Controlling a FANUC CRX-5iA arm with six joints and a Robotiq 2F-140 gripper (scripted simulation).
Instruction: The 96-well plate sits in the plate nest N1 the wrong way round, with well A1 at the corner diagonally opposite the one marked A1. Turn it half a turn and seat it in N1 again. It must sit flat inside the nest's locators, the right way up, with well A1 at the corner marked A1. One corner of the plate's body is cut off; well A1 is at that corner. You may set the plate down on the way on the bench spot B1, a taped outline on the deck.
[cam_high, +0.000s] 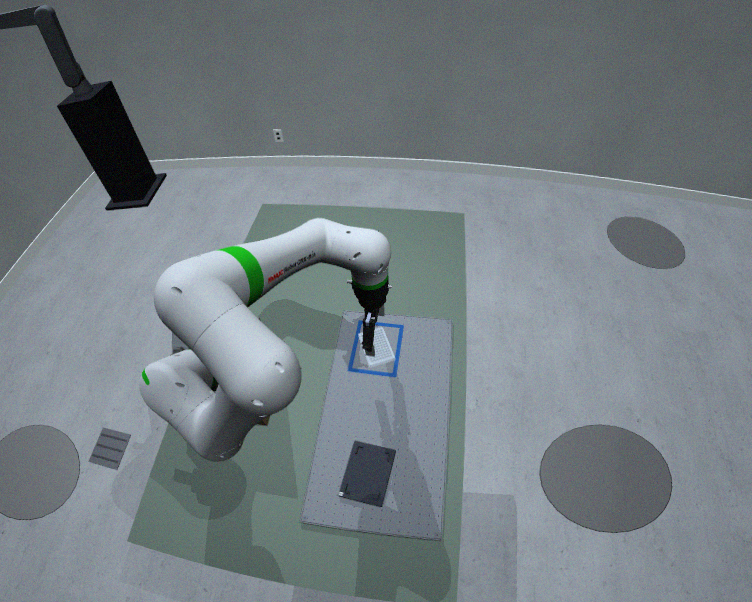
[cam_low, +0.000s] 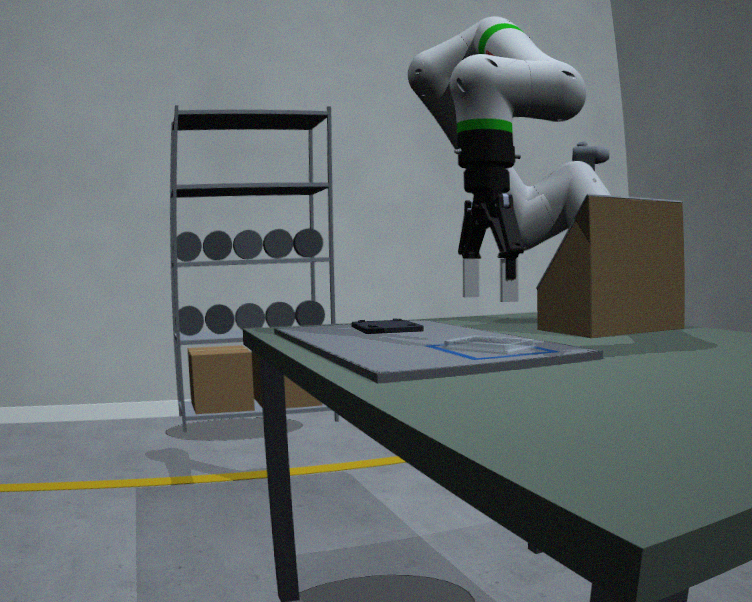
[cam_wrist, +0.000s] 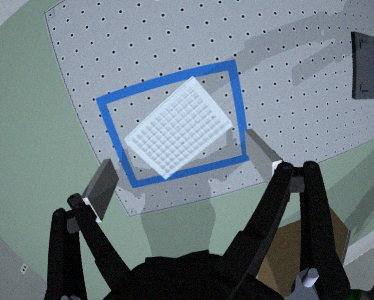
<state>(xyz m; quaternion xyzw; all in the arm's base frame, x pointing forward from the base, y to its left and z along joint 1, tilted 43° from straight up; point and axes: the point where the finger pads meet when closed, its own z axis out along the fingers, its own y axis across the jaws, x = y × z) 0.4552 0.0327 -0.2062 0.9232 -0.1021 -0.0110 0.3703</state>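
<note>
Now: the white 96-well plate 80 mm below my hand. Round my hand: dark plate nest N1: 20 mm behind, 410 mm to the right, 80 mm below; white mark: 90 mm behind, 470 mm to the right, 80 mm below.
</note>
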